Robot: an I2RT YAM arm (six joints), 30 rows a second.
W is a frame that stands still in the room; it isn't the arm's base.
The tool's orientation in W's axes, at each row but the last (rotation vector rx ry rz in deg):
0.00, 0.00, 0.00
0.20, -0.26, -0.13
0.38, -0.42, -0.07
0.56, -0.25, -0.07
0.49, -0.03, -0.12
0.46, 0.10, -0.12
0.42, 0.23, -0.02
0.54, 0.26, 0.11
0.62, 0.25, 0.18
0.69, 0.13, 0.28
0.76, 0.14, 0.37
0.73, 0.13, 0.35
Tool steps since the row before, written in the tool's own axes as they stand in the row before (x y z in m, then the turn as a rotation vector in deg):
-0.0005, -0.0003, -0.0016, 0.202, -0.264, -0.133
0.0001, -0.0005, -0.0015, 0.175, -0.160, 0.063
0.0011, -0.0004, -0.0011, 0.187, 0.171, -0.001
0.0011, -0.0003, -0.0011, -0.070, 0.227, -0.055
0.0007, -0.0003, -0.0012, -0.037, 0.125, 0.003
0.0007, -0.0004, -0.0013, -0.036, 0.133, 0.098
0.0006, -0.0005, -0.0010, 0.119, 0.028, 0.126
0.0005, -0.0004, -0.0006, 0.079, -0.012, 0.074
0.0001, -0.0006, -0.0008, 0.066, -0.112, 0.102
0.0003, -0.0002, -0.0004, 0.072, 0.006, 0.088
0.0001, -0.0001, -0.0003, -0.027, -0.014, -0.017
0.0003, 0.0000, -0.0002, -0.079, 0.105, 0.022
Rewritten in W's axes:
-0.0005, -0.0003, -0.0016, 0.202, -0.264, -0.133
0.0001, -0.0005, -0.0015, 0.174, -0.161, 0.063
0.0011, -0.0004, -0.0011, 0.187, 0.171, 0.002
0.0011, -0.0003, -0.0011, -0.069, 0.228, -0.053
0.0007, -0.0003, -0.0012, -0.037, 0.125, 0.004
0.0007, -0.0004, -0.0013, -0.036, 0.132, 0.099
0.0006, -0.0005, -0.0010, 0.120, 0.027, 0.126
0.0005, -0.0004, -0.0006, 0.079, -0.013, 0.074
0.0001, -0.0006, -0.0008, 0.067, -0.113, 0.100
0.0003, -0.0002, -0.0004, 0.072, 0.005, 0.088
0.0001, -0.0001, -0.0003, -0.027, -0.014, -0.017
0.0003, 0.0000, -0.0002, -0.080, 0.104, 0.024

